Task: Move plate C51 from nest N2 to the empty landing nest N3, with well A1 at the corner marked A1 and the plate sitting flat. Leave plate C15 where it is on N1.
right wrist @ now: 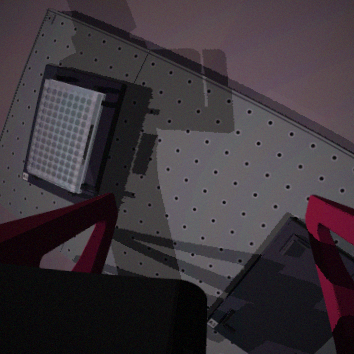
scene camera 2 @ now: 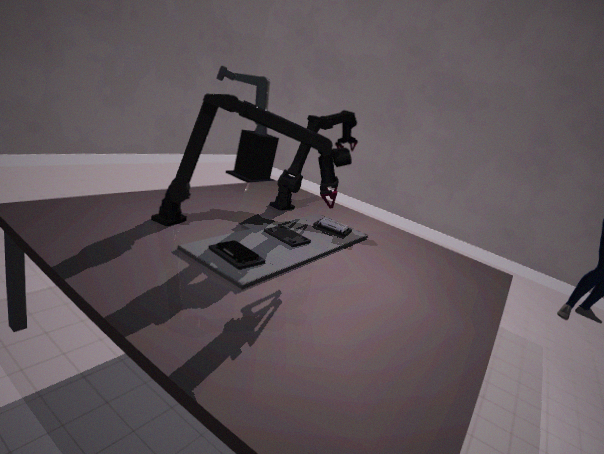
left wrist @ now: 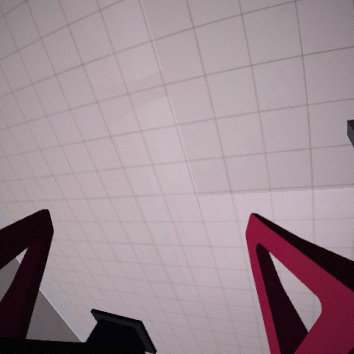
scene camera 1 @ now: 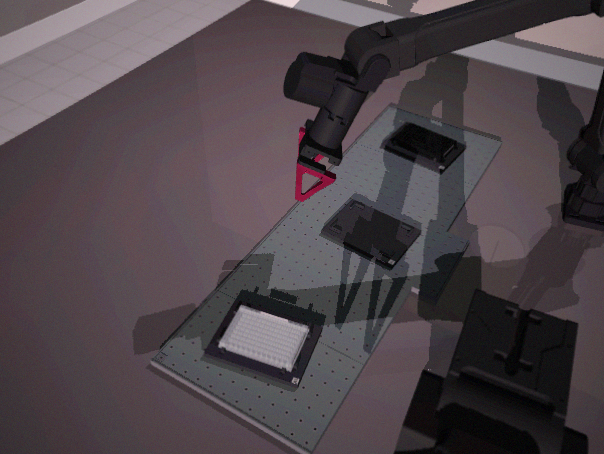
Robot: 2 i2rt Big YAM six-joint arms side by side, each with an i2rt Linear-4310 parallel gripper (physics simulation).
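Note:
A white many-welled plate (scene camera 1: 265, 337) (scene camera 2: 334, 226) (right wrist: 65, 135) lies in a dark nest. A black plate (scene camera 1: 425, 140) (scene camera 2: 239, 252) lies in the nest at the board's other end. The nest between them (scene camera 1: 372, 232) (scene camera 2: 287, 235) (right wrist: 280, 295) is empty. Plate and nest names are not readable; small pale corner marks show on the nests. My right gripper (scene camera 1: 311, 182) (scene camera 2: 329, 199) (right wrist: 208, 205) is open and empty, above the board's long edge, between the white plate and empty nest in the right wrist view. My left gripper (scene camera 2: 347, 145) (left wrist: 150, 222) is open and empty, raised high, away from the plates.
The nests stand on a grey perforated board (scene camera 1: 340, 385) (scene camera 2: 200, 255) (right wrist: 200, 165). A black box-shaped stand (scene camera 1: 540, 335) (scene camera 2: 256, 155) is beside the arms. Arm shadows cross the board. A person's legs (scene camera 2: 590, 290) show at the right edge of scene camera 2.

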